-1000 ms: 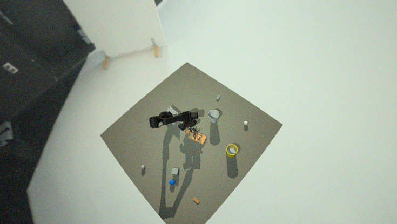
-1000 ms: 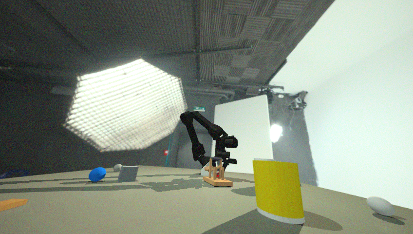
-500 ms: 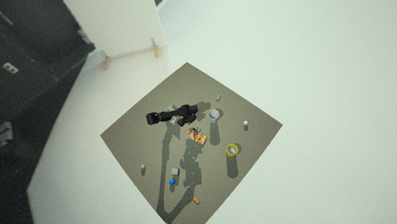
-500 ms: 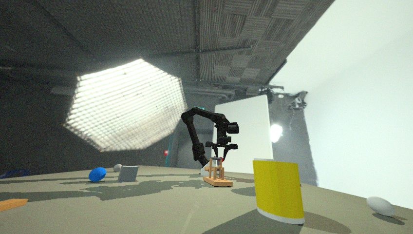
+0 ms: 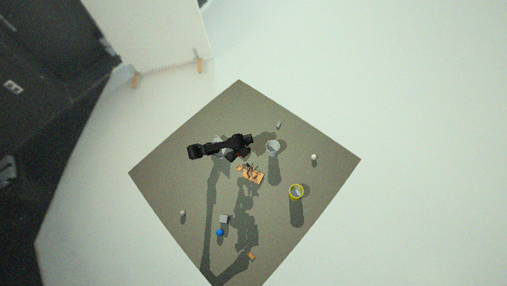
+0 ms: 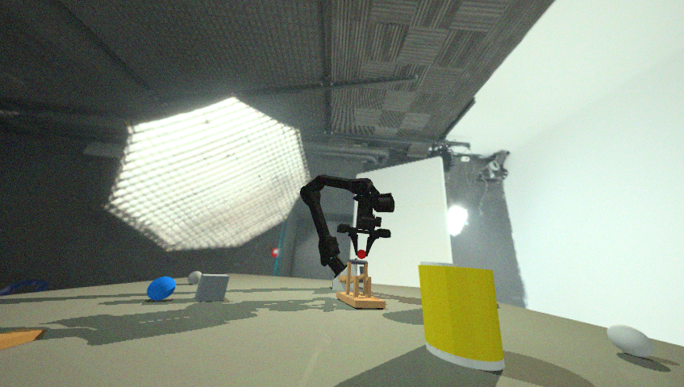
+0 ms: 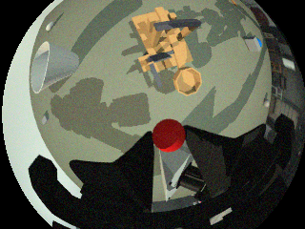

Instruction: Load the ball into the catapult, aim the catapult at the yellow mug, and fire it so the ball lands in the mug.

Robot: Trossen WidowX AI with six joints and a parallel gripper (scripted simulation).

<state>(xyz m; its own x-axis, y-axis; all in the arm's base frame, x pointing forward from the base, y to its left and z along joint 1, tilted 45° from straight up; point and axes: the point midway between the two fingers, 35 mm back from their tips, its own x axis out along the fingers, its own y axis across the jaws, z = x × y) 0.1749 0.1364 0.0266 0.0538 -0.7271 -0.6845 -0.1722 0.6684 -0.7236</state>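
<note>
My gripper tip is now 10 cm short of the wooden catapult, 1 cm to the left of it and 7 cm above it. The rest, counted from my gripper tip: grey mug: 10 cm ahead, 22 cm to the left, 10 cm below; grey cube: 25 cm ahead, 34 cm to the right, 10 cm below; red ball: 1 cm above.
</note>
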